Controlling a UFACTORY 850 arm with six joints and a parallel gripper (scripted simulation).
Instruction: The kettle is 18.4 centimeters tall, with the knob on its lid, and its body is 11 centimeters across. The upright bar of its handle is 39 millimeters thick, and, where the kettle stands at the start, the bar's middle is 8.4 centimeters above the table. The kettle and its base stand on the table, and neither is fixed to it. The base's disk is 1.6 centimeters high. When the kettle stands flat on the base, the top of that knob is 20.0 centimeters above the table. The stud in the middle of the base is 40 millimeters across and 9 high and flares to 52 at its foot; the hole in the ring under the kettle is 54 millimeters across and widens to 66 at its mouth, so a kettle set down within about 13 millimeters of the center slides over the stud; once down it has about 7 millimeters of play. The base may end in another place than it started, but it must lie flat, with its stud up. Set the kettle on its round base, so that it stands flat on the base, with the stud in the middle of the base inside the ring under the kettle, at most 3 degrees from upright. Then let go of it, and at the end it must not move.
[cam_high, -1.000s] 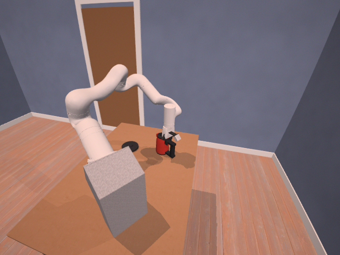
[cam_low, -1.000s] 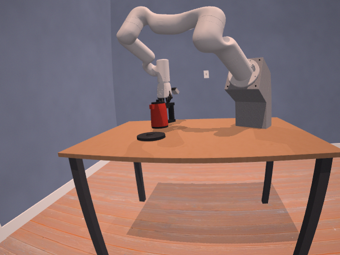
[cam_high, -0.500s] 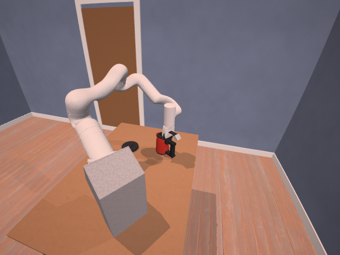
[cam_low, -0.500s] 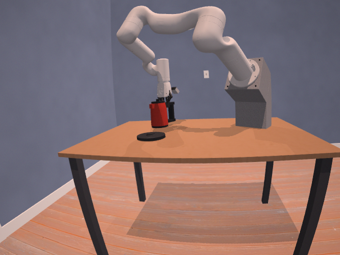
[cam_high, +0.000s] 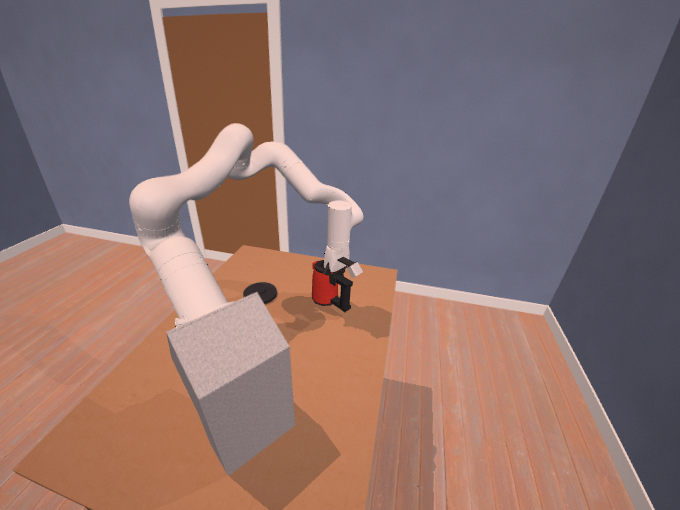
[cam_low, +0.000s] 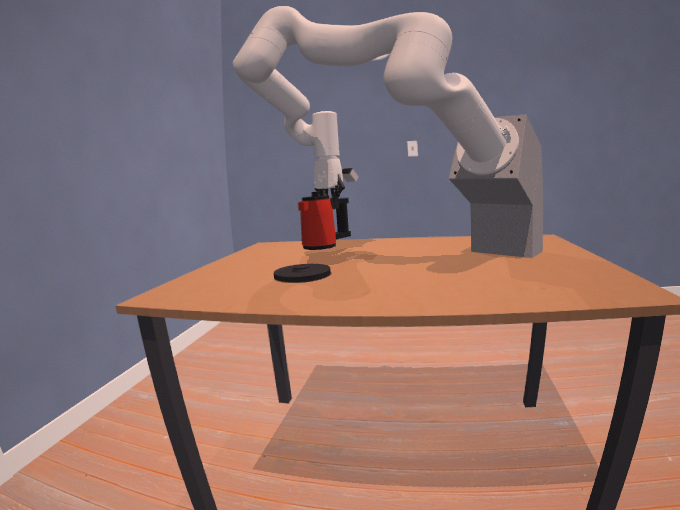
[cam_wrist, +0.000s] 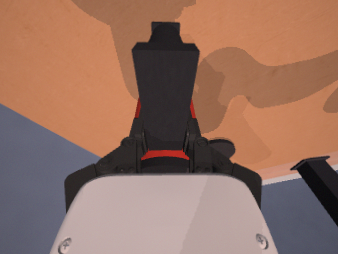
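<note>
Right now my hand is 5 cm above the red kettle, 3 cm to the right of it and 1 cm short of it. The rest, counted from my hand: round black base: 32 cm to the left, 15 cm below, 13 cm behind.
</note>
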